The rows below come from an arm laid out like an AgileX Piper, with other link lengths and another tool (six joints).
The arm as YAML. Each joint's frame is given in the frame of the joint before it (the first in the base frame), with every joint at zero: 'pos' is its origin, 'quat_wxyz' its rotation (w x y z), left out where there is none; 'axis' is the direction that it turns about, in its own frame. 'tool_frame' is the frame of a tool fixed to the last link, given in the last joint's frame.
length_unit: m
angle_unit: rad
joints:
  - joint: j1
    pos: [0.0, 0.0, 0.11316]
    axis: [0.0, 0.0, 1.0]
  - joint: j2
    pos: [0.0, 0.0, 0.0]
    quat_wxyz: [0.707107, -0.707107, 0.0, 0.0]
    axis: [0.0, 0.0, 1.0]
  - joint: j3
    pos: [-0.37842, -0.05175, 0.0]
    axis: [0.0, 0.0, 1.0]
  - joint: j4
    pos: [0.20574, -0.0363, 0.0]
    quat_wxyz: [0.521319, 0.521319, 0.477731, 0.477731]
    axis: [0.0, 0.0, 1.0]
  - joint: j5
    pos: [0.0, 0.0, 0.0]
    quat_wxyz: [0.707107, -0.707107, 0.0, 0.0]
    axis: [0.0, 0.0, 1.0]
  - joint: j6
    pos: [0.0, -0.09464, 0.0]
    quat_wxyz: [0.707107, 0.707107, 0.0, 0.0]
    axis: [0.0, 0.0, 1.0]
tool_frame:
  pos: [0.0, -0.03, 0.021]
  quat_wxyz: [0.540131, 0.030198, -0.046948, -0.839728]
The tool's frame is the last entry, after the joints.
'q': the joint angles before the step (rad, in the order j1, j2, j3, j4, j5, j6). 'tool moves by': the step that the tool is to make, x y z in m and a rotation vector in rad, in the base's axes. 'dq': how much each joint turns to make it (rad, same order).
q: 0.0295, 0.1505, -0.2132, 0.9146, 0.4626, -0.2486
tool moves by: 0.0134, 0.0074, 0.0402, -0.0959, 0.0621, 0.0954
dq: -0.0003, 0.1374, -0.1387, -0.0494, 0.1261, -0.0339
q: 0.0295, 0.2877, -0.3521, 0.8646, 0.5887, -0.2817
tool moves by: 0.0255, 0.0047, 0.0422, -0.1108, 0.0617, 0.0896
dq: 0.0026, 0.1648, -0.1502, -0.0545, 0.1093, -0.0509
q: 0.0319, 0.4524, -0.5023, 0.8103, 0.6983, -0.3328
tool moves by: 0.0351, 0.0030, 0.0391, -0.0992, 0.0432, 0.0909
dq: 0.0230, 0.1678, -0.1515, -0.0499, 0.0785, -0.0511
